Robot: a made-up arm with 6 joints. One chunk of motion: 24 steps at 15 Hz.
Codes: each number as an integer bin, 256 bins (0 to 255) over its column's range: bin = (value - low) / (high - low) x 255, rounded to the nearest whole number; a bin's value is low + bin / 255 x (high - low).
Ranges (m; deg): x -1.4..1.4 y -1.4..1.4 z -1.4..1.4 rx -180..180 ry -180..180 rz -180..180
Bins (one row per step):
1: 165 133 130 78 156 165
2: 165 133 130 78 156 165
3: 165 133 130 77 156 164
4: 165 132 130 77 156 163
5: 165 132 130 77 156 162
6: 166 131 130 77 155 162
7: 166 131 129 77 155 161
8: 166 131 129 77 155 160
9: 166 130 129 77 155 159
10: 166 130 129 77 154 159
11: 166 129 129 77 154 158
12: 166 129 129 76 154 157
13: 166 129 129 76 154 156
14: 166 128 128 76 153 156
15: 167 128 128 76 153 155
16: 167 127 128 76 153 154
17: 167 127 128 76 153 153
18: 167 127 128 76 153 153
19: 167 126 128 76 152 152
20: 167 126 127 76 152 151
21: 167 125 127 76 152 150
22: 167 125 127 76 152 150
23: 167 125 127 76 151 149
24: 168 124 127 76 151 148
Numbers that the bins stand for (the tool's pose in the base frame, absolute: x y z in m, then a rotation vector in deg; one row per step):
1: 0.4118 0.0604 0.0275 -69.88 40.24 52.94
2: 0.4118 0.0604 0.0275 -69.88 40.24 52.94
3: 0.4118 0.0604 0.0275 -71.29 40.24 51.53
4: 0.4118 0.0494 0.0275 -71.29 40.24 50.12
5: 0.4118 0.0494 0.0275 -71.29 40.24 48.71
6: 0.4227 0.0384 0.0275 -71.29 38.82 48.71
7: 0.4227 0.0384 0.0165 -71.29 38.82 47.29
8: 0.4227 0.0384 0.0165 -71.29 38.82 45.88
9: 0.4227 0.0275 0.0165 -71.29 38.82 44.47
10: 0.4227 0.0275 0.0165 -71.29 37.41 44.47
11: 0.4227 0.0165 0.0165 -71.29 37.41 43.06
12: 0.4227 0.0165 0.0165 -72.71 37.41 41.65
13: 0.4227 0.0165 0.0165 -72.71 37.41 40.24
14: 0.4227 0.0055 0.0055 -72.71 36.00 40.24
15: 0.4337 0.0055 0.0055 -72.71 36.00 38.82
16: 0.4337 -0.0055 0.0055 -72.71 36.00 37.41
17: 0.4337 -0.0055 0.0055 -72.71 36.00 36.00
18: 0.4337 -0.0055 0.0055 -72.71 36.00 36.00
19: 0.4337 -0.0165 0.0055 -72.71 34.59 34.59
20: 0.4337 -0.0165 -0.0055 -72.71 34.59 33.18
21: 0.4337 -0.0275 -0.0055 -72.71 34.59 31.76
22: 0.4337 -0.0275 -0.0055 -72.71 34.59 31.76
23: 0.4337 -0.0275 -0.0055 -72.71 33.18 30.35
24: 0.4447 -0.0384 -0.0055 -72.71 33.18 28.94

